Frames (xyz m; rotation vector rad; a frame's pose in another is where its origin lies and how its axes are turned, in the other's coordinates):
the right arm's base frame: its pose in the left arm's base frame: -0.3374 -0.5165 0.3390 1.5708 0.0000 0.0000
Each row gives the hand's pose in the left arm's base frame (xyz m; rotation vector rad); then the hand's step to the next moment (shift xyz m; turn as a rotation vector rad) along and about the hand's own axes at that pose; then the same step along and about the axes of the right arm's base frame.
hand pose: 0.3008 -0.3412 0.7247 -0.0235 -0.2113 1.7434
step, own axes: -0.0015 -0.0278 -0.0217 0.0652 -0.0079 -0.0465
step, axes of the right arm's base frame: 0.0303 -0.0172 -0.0060 0.0019 -0.0378 -0.0710
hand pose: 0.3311 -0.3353 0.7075 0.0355 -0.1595 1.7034
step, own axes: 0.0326 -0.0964 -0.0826 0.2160 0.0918 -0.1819
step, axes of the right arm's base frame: 0.0964 -0.0697 -0.0550 -0.1083 -0.1628 -0.2235
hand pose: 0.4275 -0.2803 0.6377 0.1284 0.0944 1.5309
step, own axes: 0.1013 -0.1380 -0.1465 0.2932 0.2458 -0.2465
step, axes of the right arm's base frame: 0.1196 -0.1627 -0.0999 -0.2668 -0.2033 -0.3076
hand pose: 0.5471 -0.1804 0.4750 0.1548 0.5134 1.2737
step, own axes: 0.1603 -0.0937 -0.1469 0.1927 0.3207 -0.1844
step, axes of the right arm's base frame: 0.0475 -0.2104 -0.0977 -0.3241 -0.0915 -0.2461
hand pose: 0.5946 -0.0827 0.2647 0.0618 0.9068 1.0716
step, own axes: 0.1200 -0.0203 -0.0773 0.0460 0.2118 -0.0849
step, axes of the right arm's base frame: -0.0166 -0.1325 -0.0543 -0.2031 0.0130 -0.1131
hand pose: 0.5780 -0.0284 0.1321 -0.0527 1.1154 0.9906
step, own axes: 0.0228 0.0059 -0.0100 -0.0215 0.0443 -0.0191
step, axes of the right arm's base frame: -0.0095 -0.0198 -0.0131 -0.0459 0.0259 -0.0032
